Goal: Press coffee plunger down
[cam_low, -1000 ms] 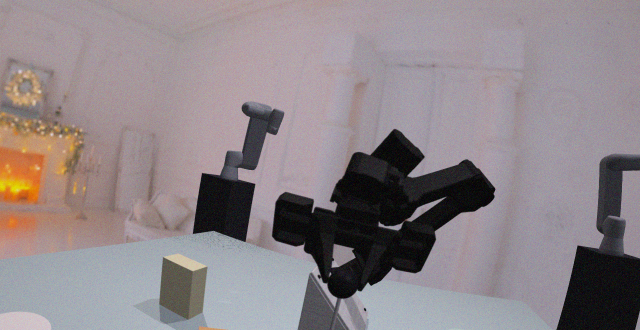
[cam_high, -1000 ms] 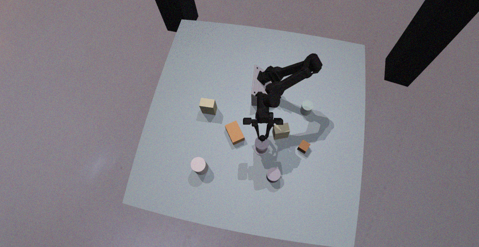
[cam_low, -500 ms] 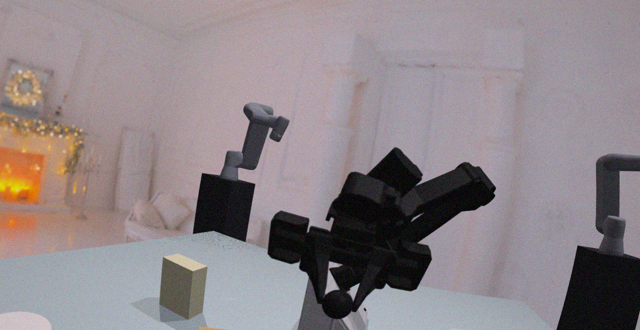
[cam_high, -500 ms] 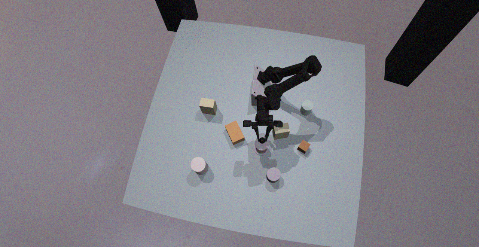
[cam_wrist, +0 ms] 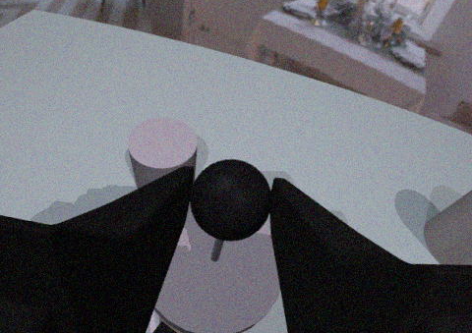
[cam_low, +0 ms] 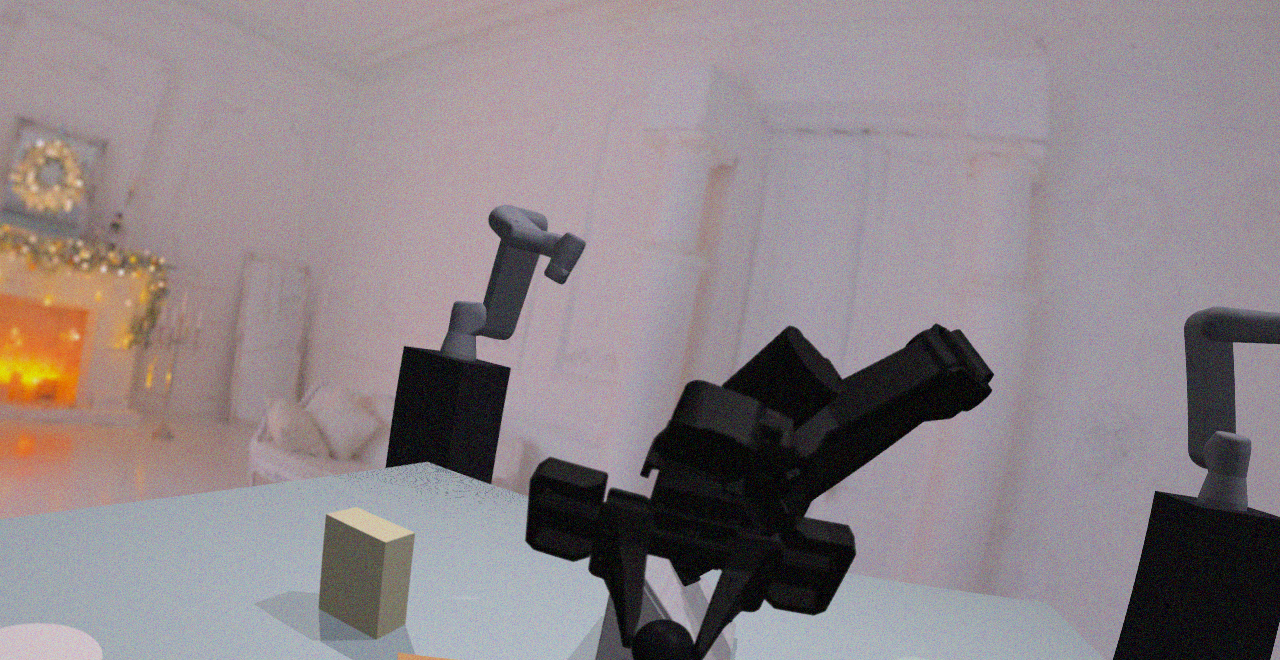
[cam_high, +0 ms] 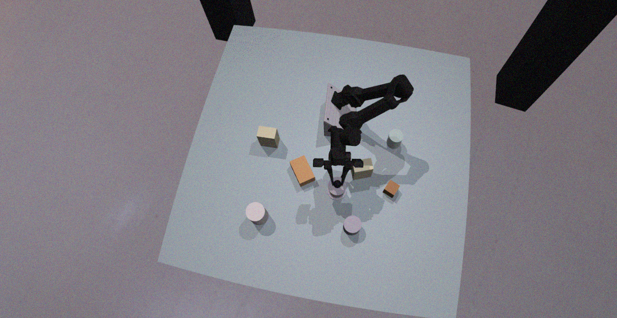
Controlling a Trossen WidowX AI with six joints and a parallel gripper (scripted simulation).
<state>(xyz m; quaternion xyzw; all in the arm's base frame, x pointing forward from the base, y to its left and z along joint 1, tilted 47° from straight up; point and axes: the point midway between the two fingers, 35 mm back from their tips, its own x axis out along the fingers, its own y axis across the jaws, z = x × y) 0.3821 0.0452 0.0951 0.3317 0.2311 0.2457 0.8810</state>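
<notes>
Now: gripper tip 40 mm past the coffee press and 100 mm above it.
</notes>
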